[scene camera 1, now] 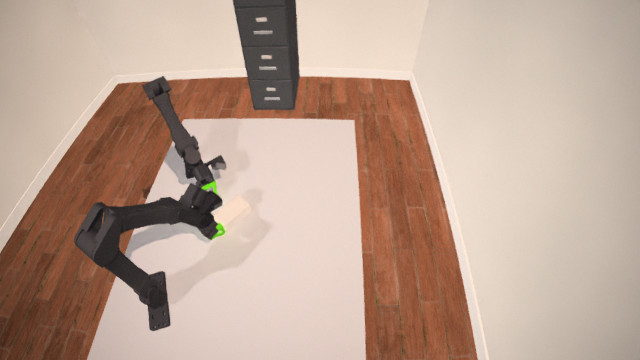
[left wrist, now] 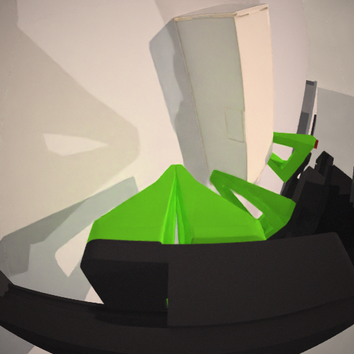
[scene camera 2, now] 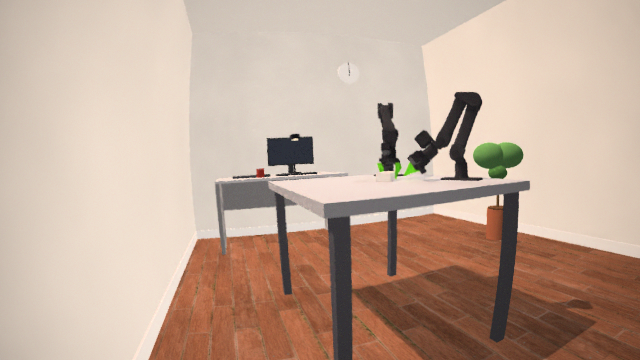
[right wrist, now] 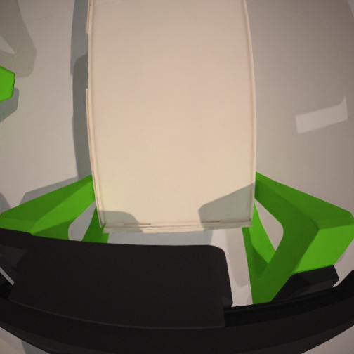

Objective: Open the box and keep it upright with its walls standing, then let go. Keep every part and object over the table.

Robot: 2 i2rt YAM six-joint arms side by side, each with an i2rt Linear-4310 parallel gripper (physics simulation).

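Seen in the pictures: left gripper, fingertip midpoint: [scene camera 2: 404,175]; right gripper, fingertip midpoint: [scene camera 1: 218,227]; left arm's base at its link origin: [scene camera 2: 461,179]; right arm's base at its link origin: [scene camera 1: 158,300].
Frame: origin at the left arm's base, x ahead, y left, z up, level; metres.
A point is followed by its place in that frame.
Observation:
The pale box [scene camera 1: 234,211] @[x 0.140, y -0.367, z 0.043 m] [scene camera 2: 384,176] @[x 0.184, y -0.320, z 0.025 m] [left wrist: 215,90] [right wrist: 172,110] lies on the table, closed, a long low block with a flat top. A tab outline shows on its side in the left wrist view. My right gripper [scene camera 1: 221,218] @[x 0.064, y -0.388, z 0.006 m] [scene camera 2: 389,173] @[x 0.064, y -0.388, z 0.006 m] [left wrist: 229,150] [right wrist: 175,174] is partly open, with one finger along each side of the box's near end. The fingertips look close against the sides; contact is unclear. My left gripper [scene camera 1: 215,188] @[x 0.078, y -0.279, z 0.022 m] [scene camera 2: 408,172] @[x 0.078, y -0.279, z 0.022 m] [left wrist: 175,173] is shut and empty, beside the box and apart from it.
The white table [scene camera 1: 300,280] @[x 0.286, y -0.688, z 0.000 m] [scene camera 2: 425,197] @[x 0.509, y 0.098, z -0.013 m] carries both arms. In scene camera 1 the grippers are close together, with the right arm's wrist beside the left gripper. A filing cabinet [scene camera 1: 272,62] stands beyond the table; a desk with a monitor [scene camera 2: 290,150] is behind.

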